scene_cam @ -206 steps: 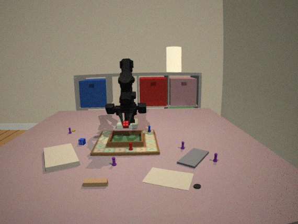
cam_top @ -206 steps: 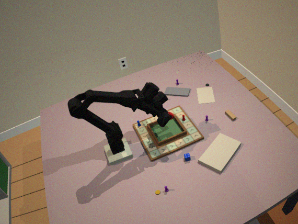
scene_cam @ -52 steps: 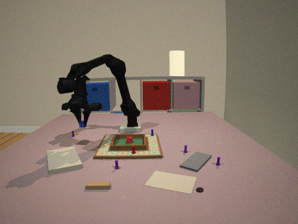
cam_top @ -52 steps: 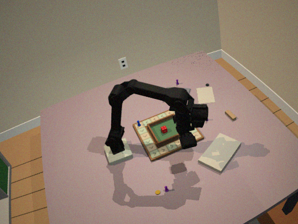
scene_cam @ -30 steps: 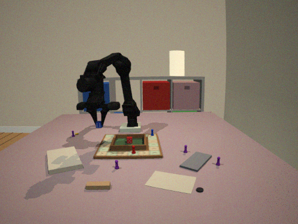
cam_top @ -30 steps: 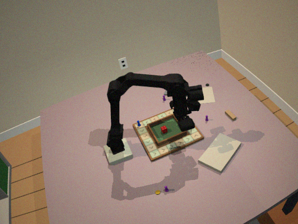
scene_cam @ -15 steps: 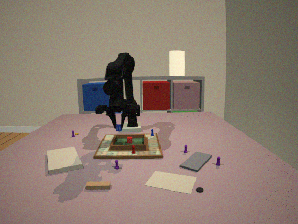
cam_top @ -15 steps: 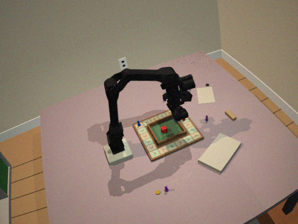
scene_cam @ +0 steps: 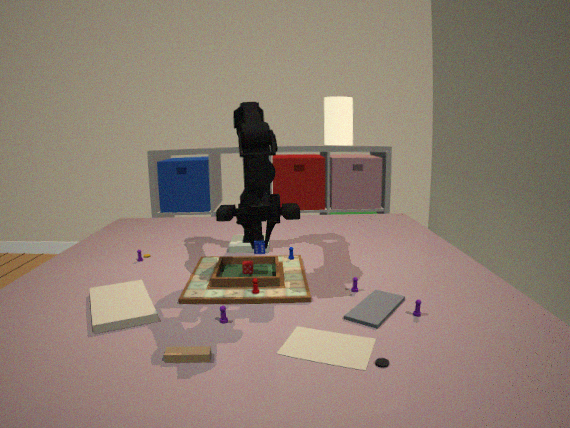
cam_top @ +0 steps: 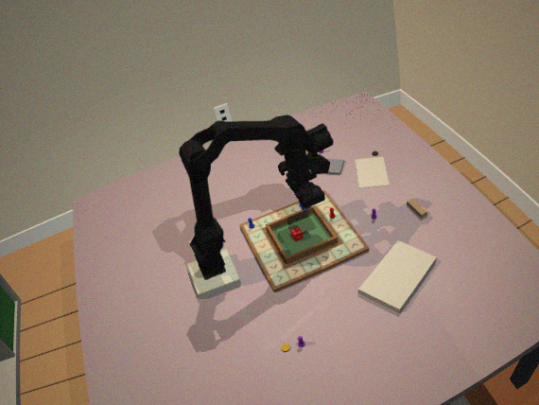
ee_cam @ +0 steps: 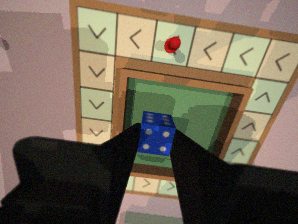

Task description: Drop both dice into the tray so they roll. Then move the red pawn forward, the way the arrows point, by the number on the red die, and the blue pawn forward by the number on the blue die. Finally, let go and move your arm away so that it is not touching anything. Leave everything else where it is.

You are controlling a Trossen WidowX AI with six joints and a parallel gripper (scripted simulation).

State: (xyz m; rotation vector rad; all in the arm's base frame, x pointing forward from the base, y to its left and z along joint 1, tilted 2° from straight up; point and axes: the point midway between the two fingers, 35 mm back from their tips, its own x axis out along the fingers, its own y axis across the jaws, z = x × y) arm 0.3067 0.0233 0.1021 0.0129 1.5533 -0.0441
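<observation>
Right now my gripper tip is 70 mm short of the red pawn, 10 mm to the left of it and 60 mm above it. From my gripper tip the other things lie so: red die 50 mm behind, 30 mm to the right, 70 mm below; blue die right at my gripper tip; green tray 40 mm behind, 30 mm to the right, 80 mm below.
</observation>
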